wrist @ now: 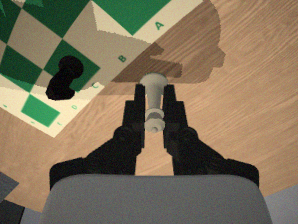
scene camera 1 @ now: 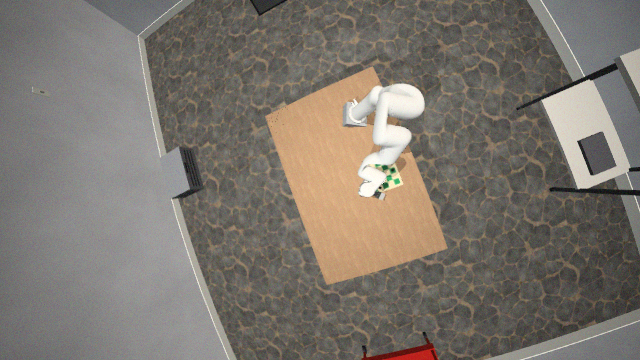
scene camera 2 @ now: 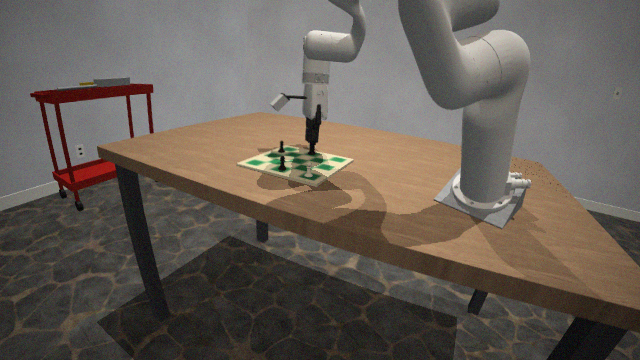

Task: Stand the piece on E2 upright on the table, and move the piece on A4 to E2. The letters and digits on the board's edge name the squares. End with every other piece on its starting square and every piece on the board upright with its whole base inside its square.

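Observation:
I can see my gripper (scene camera 2: 311, 141), and it is the same gripper (wrist: 154, 98) that shows from the wrist. A black piece (wrist: 70, 67) is there. So is a white piece (wrist: 154, 82), which I see in the wrist view too.

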